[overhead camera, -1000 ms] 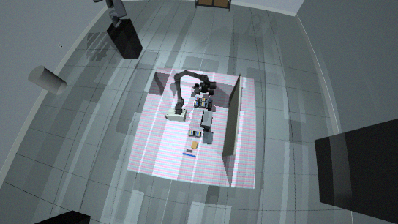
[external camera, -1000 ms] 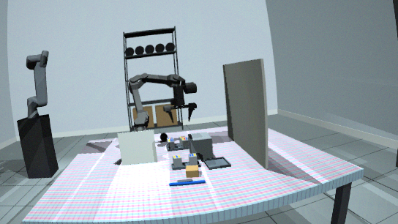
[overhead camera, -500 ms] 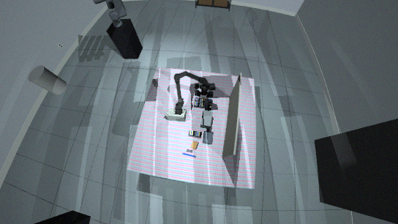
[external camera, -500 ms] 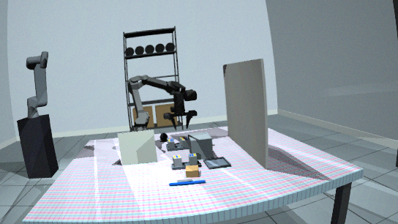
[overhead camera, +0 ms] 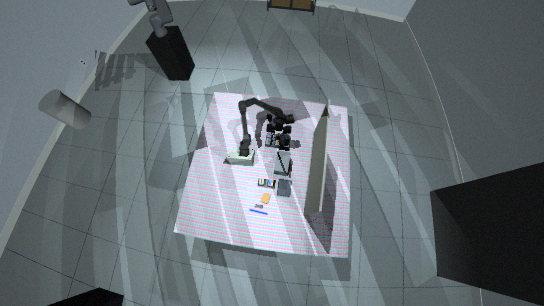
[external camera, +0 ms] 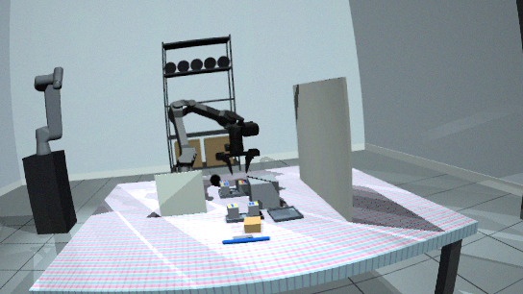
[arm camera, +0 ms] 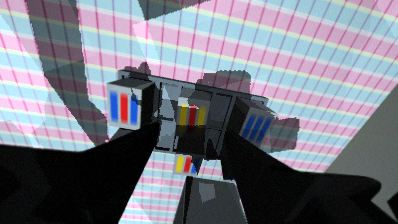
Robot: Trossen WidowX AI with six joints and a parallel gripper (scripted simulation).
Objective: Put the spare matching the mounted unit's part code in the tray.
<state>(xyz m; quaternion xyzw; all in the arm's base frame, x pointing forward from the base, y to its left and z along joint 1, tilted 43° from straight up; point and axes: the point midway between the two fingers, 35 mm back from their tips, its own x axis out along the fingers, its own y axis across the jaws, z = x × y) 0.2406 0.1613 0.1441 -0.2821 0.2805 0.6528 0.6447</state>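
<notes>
Now: gripper tip 40 mm above the grey spare. Also, from my gripper tip: tall grey panel: 280 mm ahead, 260 mm to the right, 150 mm above; tray: 410 mm to the right, 80 mm below, 80 mm ahead; grey mounted unit: 230 mm to the right, 50 mm ahead, 30 mm below.
</notes>
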